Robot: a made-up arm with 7 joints.
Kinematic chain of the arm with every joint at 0, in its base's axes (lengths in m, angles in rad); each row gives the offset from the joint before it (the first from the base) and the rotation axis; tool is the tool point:
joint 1: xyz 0 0 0.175 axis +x
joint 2: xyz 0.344 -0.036 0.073 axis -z
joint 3: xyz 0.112 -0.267 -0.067 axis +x
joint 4: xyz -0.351 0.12 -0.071 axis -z
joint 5: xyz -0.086 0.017 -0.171 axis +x
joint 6: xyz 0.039 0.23 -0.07 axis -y
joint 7: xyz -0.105 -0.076 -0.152 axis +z
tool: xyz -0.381 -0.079 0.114
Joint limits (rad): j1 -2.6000..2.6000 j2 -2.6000..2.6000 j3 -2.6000..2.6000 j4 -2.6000..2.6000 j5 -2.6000..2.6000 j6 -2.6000..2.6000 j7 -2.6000..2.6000
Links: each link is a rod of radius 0.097 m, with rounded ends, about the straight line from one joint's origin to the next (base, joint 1, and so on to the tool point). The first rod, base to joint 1, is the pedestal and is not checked.
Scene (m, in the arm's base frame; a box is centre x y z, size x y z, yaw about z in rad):
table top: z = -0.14
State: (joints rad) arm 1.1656 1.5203 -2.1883 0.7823 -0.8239 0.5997 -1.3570
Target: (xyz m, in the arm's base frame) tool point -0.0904 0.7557 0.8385
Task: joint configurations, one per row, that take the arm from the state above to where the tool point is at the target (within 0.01 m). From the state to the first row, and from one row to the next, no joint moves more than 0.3 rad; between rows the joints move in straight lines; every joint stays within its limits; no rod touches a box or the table.
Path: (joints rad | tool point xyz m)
1: 1.1947 1.7488 -2.0571 0.7425 -0.7353 0.5249 -1.3565 | -0.7461 0.2080 0.5566
2: 1.2237 1.9774 -1.9258 0.7028 -0.6466 0.4502 -1.3561 | -0.5883 0.4311 0.7025
3: 1.2528 2.2059 -1.7946 0.6630 -0.5580 0.3754 -1.3556 | -0.3603 0.6171 0.8044
4: 1.2819 2.4345 -1.6633 0.6233 -0.4694 0.3006 -1.3551 | -0.0904 0.7557 0.8385

